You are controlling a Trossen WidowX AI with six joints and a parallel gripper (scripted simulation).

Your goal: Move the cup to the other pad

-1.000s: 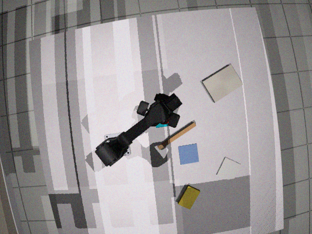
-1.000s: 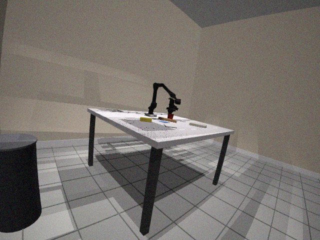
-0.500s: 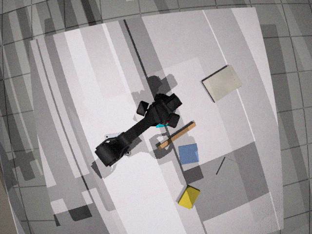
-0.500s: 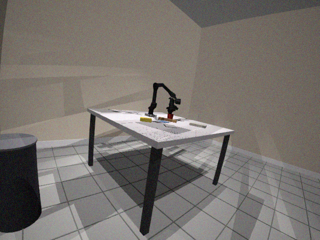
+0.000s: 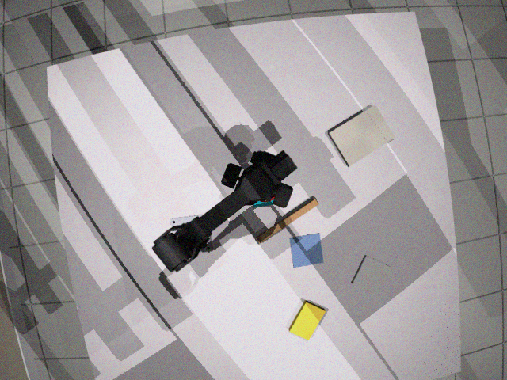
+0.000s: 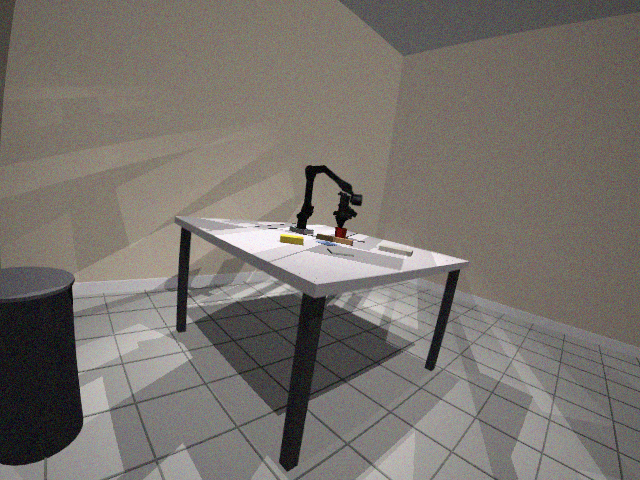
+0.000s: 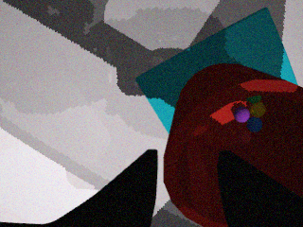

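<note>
Right now the red cup is 30 mm ahead of my gripper tip, 10 mm to the right of it and 30 mm below it. Also, from my gripper tip: cyan pad: 30 mm ahead, 10 mm to the right, 70 mm below; then wooden slat: 100 mm ahead, 100 mm to the right, 60 mm below; then blue marble: 40 mm ahead, 20 mm to the right, 50 mm below.
</note>
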